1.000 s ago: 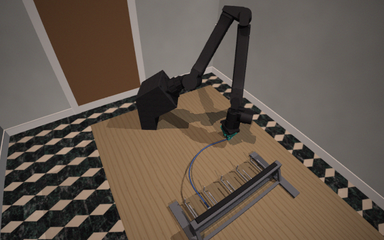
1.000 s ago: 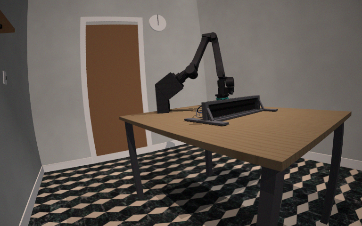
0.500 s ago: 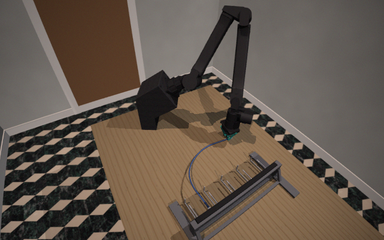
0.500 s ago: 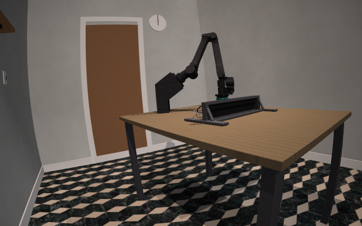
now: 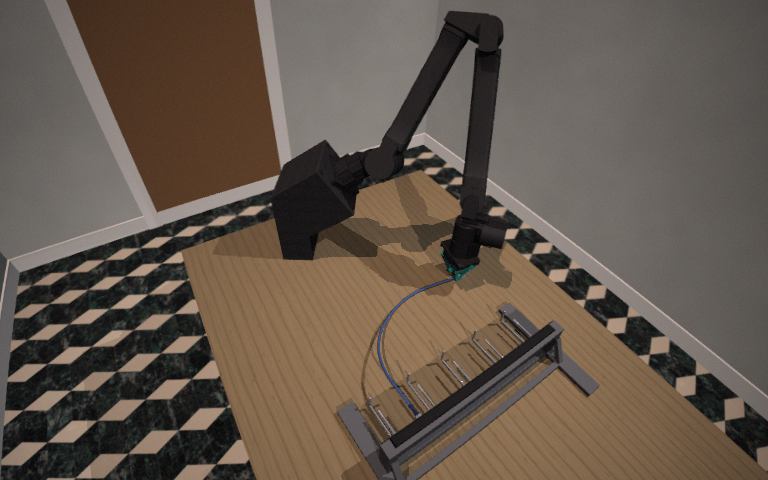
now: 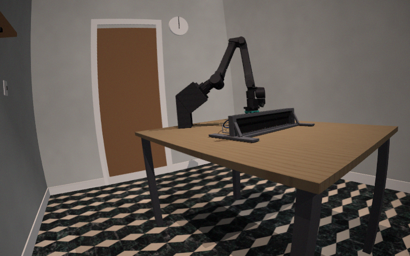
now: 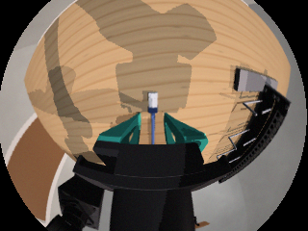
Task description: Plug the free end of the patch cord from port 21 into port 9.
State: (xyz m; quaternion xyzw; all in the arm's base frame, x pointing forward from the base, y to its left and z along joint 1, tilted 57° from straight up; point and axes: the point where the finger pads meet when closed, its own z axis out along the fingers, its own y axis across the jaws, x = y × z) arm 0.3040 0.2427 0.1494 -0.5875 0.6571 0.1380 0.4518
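My hand is 2 cm to the right of the plug and 2 cm above it.
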